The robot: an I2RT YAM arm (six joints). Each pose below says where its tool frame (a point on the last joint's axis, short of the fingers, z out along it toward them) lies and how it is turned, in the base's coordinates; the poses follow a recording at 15 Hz.
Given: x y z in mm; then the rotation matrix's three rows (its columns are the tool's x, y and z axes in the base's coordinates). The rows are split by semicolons.
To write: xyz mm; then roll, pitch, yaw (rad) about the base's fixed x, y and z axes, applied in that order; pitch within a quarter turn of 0, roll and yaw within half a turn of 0. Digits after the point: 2 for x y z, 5 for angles. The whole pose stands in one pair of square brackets.
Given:
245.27 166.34 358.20; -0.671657 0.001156 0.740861; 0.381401 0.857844 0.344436; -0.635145 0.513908 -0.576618
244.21 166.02 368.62; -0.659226 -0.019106 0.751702; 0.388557 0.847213 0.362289; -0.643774 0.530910 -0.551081
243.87 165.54 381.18; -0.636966 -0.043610 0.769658; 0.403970 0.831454 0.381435; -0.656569 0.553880 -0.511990
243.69 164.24 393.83; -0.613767 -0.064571 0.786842; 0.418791 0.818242 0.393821; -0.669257 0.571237 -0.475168
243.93 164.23 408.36; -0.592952 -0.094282 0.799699; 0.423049 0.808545 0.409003; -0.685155 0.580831 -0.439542
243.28 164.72 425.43; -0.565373 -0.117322 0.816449; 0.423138 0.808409 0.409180; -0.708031 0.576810 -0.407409
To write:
[245.27 166.34 358.20 2.41364 0.68820 2.62515]
[244.21 166.02 368.62 2.37484 0.69942 2.60899]
[243.87 165.54 381.18 2.31691 0.71626 2.57640]
[243.69 164.24 393.83 2.26464 0.73321 2.54283]
[243.93 164.23 408.36 2.21860 0.75482 2.52189]
[243.28 164.72 425.43 2.18575 0.78671 2.49910]

